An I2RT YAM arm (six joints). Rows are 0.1 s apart.
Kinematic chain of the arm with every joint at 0, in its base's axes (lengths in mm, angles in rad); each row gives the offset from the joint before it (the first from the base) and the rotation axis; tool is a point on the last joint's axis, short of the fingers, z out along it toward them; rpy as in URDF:
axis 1: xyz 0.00 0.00 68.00 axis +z
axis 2: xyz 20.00 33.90 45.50 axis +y
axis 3: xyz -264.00 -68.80 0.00 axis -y
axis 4: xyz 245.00 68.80 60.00 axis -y
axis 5: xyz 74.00 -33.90 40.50 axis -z
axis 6: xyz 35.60 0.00 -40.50 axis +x
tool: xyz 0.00 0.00 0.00 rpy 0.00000 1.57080 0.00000
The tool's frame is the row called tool.
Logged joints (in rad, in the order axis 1, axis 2, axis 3, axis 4, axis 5, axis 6), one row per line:
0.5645, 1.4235, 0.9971, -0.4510, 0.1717, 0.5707
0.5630, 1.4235, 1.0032, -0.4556, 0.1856, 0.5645
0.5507, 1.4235, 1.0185, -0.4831, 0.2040, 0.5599
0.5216, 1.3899, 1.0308, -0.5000, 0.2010, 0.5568
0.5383, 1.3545, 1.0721, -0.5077, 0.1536, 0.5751
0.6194, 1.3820, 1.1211, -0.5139, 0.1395, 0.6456
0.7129, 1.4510, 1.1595, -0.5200, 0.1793, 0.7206
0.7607, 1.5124, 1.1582, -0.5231, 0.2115, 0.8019
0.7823, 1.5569, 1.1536, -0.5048, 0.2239, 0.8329
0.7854, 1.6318, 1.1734, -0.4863, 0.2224, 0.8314
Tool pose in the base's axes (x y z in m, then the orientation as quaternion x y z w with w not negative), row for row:
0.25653, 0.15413, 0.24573, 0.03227, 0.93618, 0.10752, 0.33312
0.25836, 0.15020, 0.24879, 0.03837, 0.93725, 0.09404, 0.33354
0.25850, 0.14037, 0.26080, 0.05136, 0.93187, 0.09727, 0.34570
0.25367, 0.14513, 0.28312, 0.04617, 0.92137, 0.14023, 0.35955
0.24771, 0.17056, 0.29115, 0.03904, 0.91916, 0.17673, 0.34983
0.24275, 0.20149, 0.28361, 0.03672, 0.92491, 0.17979, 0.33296
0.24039, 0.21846, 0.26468, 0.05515, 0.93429, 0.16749, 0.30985
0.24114, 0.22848, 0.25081, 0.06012, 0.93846, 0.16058, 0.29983
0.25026, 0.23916, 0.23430, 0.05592, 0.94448, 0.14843, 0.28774
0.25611, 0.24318, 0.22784, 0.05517, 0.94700, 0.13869, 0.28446
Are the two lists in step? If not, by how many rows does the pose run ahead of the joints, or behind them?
The pose runs 1 row ahead of the joints: the pose in row i belongs to the joints in row i + 1.
